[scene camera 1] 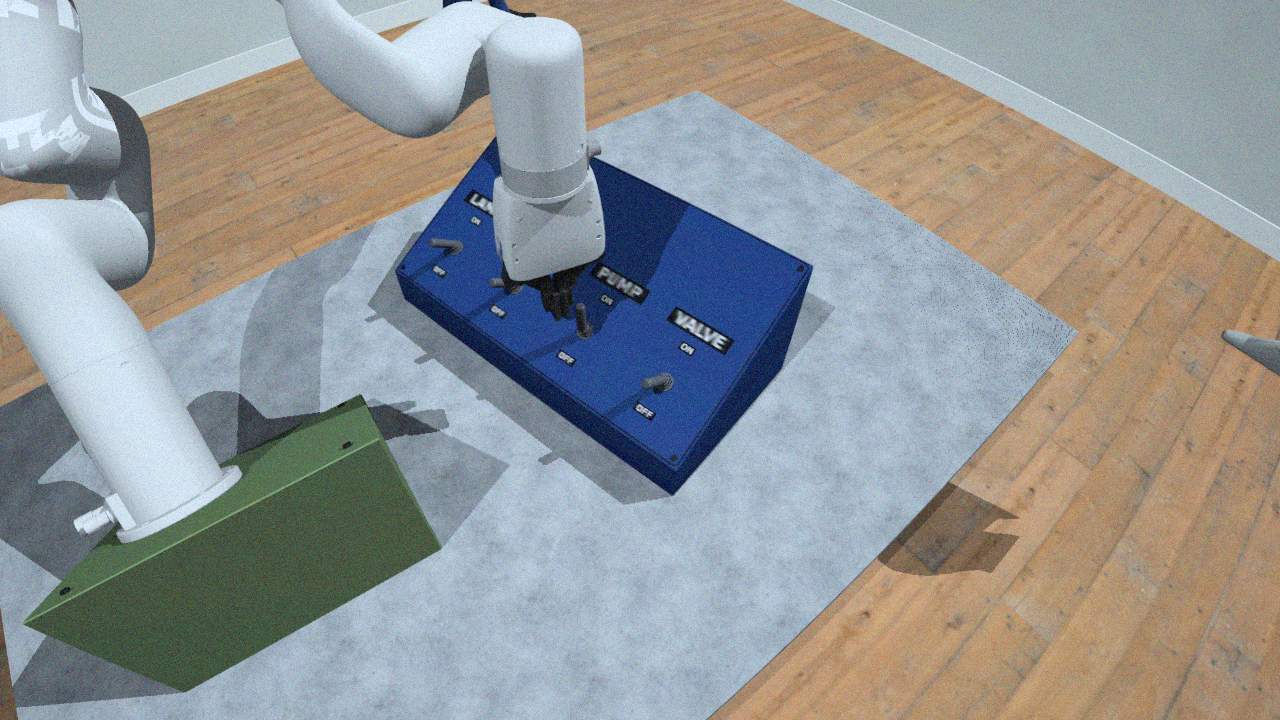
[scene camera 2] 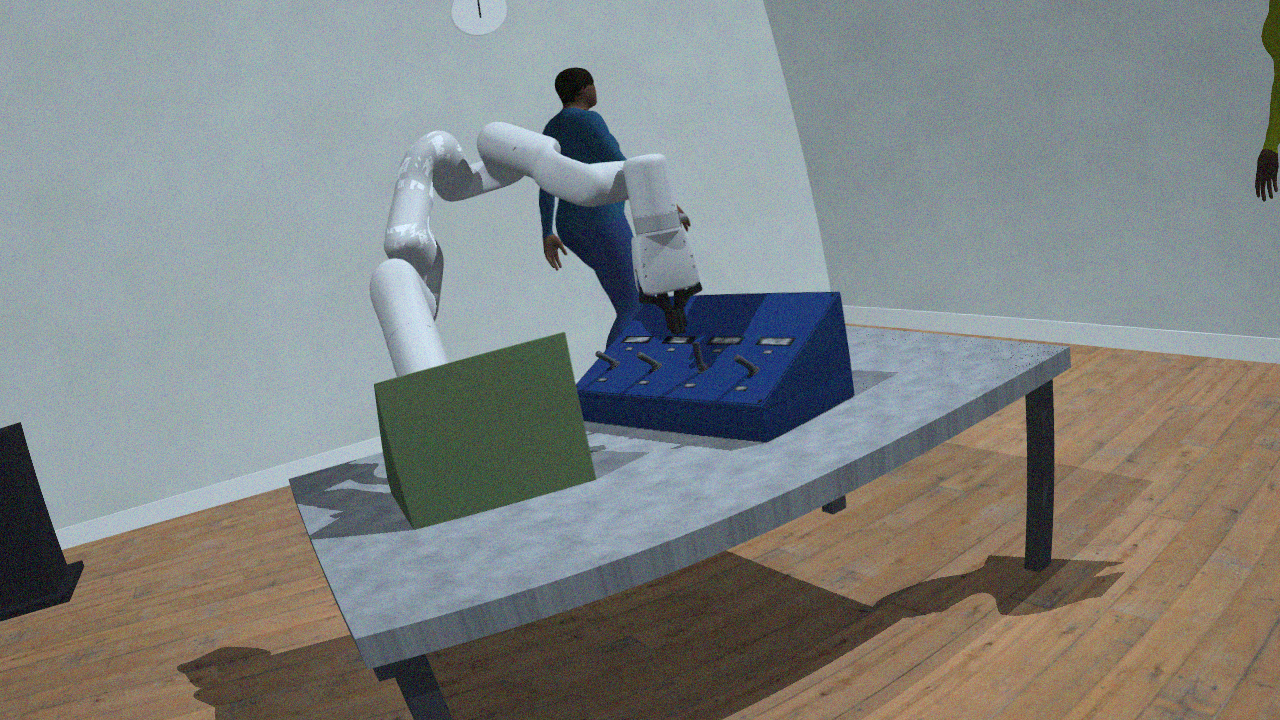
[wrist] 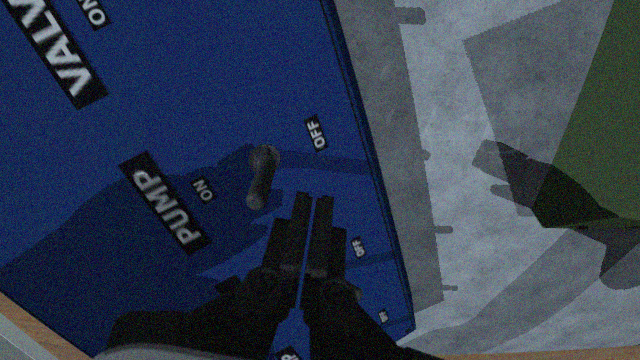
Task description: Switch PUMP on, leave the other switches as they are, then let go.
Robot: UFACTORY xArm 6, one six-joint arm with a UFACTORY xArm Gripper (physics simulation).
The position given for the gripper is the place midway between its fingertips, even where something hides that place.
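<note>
Gripper (scene camera 1: pixel 558 310). Gripper again (scene camera 2: pixel 678 333). Gripper (wrist: pixel 311 217), with a pump lever (wrist: pixel 257 197).
</note>
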